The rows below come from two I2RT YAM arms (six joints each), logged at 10 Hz.
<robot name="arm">
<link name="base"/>
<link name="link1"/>
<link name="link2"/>
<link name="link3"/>
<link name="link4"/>
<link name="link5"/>
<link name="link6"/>
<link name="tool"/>
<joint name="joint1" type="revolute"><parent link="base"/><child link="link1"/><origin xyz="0 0 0.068" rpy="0 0 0"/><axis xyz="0 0 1"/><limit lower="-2.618" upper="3.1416"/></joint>
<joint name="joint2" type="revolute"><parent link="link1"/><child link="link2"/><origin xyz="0.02 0.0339 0.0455" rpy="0 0 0"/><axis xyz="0 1 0"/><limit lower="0" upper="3.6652"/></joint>
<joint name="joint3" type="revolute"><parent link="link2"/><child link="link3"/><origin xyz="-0.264 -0.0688 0" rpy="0 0 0"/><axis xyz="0 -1 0"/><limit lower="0" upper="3.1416"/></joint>
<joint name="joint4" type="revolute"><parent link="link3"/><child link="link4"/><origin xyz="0.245 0.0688 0.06" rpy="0 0 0"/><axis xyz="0 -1 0"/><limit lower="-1.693" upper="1.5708"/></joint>
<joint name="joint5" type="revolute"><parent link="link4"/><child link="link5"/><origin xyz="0.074 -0.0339 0.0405" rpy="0 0 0"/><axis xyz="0 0 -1"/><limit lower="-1.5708" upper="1.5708"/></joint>
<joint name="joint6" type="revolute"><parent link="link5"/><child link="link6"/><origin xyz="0.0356 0 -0.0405" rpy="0 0 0"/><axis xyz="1 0 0"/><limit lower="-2.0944" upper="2.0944"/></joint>
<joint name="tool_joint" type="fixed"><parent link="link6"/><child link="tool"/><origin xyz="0 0 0" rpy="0 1.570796 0"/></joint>
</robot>
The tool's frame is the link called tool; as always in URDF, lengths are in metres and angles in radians.
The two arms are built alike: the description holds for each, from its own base.
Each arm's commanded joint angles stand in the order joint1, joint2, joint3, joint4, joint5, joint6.
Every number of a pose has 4 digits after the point. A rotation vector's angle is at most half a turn.
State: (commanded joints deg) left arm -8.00 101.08 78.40 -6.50 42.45 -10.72; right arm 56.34 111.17 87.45 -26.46 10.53 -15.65
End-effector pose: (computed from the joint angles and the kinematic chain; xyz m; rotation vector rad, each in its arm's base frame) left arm 0.4002 -0.0805 0.2846 0.4124 2.0302 -0.9668; right arm 0.2457 0.3573 0.2323 -1.3612 2.0117 0.0959
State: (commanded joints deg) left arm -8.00 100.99 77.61 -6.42 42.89 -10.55; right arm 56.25 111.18 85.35 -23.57 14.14 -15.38
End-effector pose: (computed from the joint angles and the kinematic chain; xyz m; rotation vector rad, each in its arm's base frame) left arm 0.3985 -0.0805 0.2808 0.4165 2.0377 -0.9756; right arm 0.2476 0.3549 0.2245 -1.3130 2.0073 0.0310
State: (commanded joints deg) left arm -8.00 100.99 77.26 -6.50 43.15 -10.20; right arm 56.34 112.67 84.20 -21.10 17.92 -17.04
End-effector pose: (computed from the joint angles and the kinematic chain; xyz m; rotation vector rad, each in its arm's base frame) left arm 0.3978 -0.0805 0.2787 0.4229 2.0415 -0.9786; right arm 0.2506 0.3566 0.2109 -1.3099 1.9890 -0.0586
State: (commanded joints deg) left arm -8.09 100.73 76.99 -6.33 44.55 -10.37; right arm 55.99 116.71 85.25 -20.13 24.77 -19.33
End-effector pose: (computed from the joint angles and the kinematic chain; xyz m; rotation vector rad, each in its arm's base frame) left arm 0.3960 -0.0815 0.2794 0.4378 2.0338 -1.0059; right arm 0.2613 0.3606 0.1893 -1.3034 1.9853 -0.2342
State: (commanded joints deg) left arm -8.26 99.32 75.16 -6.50 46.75 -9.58; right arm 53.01 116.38 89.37 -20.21 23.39 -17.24
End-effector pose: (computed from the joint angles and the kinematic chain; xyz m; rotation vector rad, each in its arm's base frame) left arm 0.3877 -0.0825 0.2783 0.4746 2.0276 -1.0420; right arm 0.2852 0.3551 0.2139 -1.1753 1.9962 -0.1771
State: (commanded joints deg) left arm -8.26 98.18 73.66 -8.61 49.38 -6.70; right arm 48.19 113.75 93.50 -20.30 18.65 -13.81
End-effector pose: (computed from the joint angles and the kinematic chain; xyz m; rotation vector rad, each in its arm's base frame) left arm 0.3789 -0.0823 0.2746 0.5353 2.0320 -1.0732; right arm 0.3144 0.3344 0.2566 -1.0033 1.9969 -0.0463
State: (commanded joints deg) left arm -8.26 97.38 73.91 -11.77 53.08 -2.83; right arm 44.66 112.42 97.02 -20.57 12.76 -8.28
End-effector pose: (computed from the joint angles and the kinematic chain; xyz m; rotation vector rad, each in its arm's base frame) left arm 0.3724 -0.0828 0.2777 0.6228 2.0098 -1.1146; right arm 0.3333 0.3183 0.2865 -0.8603 2.0065 0.1154
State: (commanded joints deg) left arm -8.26 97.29 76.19 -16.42 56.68 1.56; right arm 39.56 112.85 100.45 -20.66 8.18 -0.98
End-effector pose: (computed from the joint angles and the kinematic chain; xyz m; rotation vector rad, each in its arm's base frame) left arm 0.3697 -0.0837 0.2862 0.7120 1.9779 -1.1524; right arm 0.3627 0.2930 0.3032 -0.6664 2.0450 0.2400
